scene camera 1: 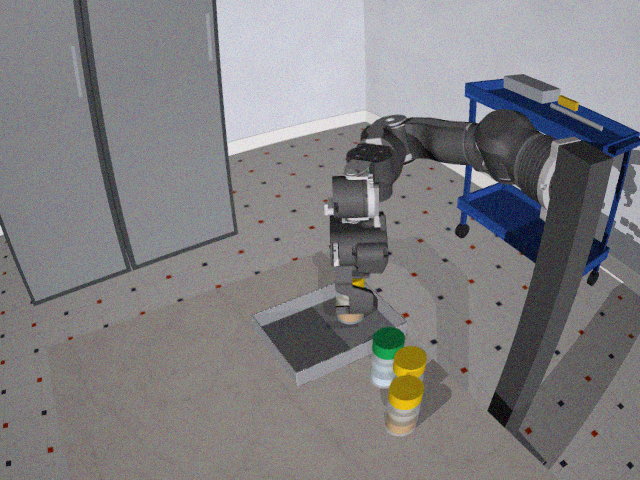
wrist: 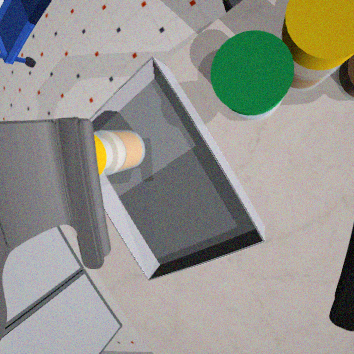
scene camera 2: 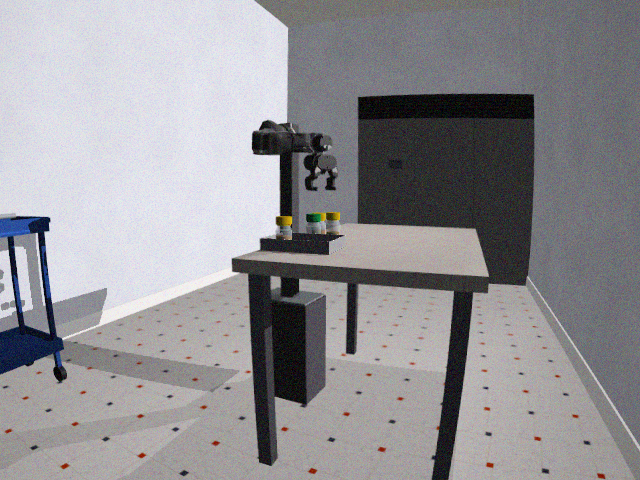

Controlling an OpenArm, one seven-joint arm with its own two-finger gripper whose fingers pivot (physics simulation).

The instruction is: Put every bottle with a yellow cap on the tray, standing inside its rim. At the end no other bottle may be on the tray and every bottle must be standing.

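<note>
A yellow-capped bottle point(scene camera 1: 350, 318) point(scene camera 2: 283, 227) point(wrist: 125, 150) stands on the grey tray point(scene camera 1: 330, 364) point(scene camera 2: 297, 246) point(wrist: 129, 227), inside its rim. A finger partly hides it in the wrist view. A green-capped bottle point(scene camera 1: 387, 343) point(scene camera 2: 313, 222) point(wrist: 252, 72) stands outside the tray, beside its wall. A second yellow-capped bottle point(scene camera 1: 409, 360) point(wrist: 321, 32) stands close to the green one. A third yellow-capped bottle point(scene camera 1: 405, 393) point(scene camera 2: 332, 222) stands nearest scene camera 1. My gripper point(scene camera 2: 321, 187) point(wrist: 204, 201) is partly open and empty, high above the table.
The wooden table point(scene camera 2: 361, 271) carries the tray and bottles, with the tray near its edge in scene camera 2. The arm's dark post point(scene camera 1: 560, 273) rises beside the table. A blue cart point(scene camera 1: 467, 90) stands behind the arm. Grey cabinets point(scene camera 1: 165, 129) stand at the far left.
</note>
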